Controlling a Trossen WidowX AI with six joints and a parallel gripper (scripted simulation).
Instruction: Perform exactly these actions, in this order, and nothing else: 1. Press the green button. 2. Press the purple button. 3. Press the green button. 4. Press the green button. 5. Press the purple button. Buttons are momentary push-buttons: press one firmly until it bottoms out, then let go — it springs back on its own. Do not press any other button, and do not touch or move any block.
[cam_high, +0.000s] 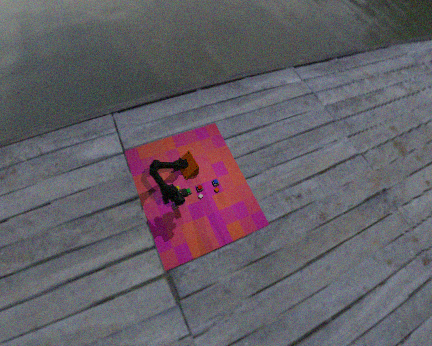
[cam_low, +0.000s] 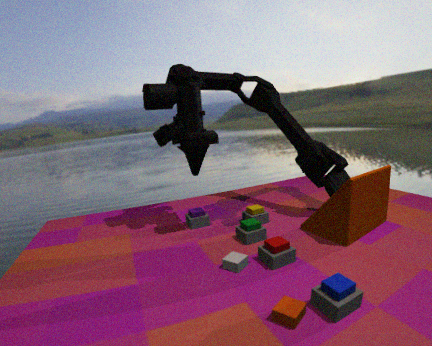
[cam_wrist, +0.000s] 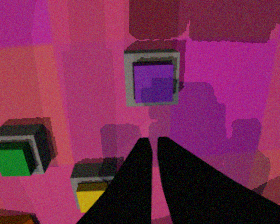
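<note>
The purple button lies 90 mm below my gripper tip and 10 mm to the right of it. Also, from my gripper tip: green button 130 mm to the left, 90 mm below, 70 mm behind; then grey block 210 mm to the left, 120 mm below, 10 mm ahead; then yellow button 120 mm behind, 90 mm below, 50 mm to the left.
</note>
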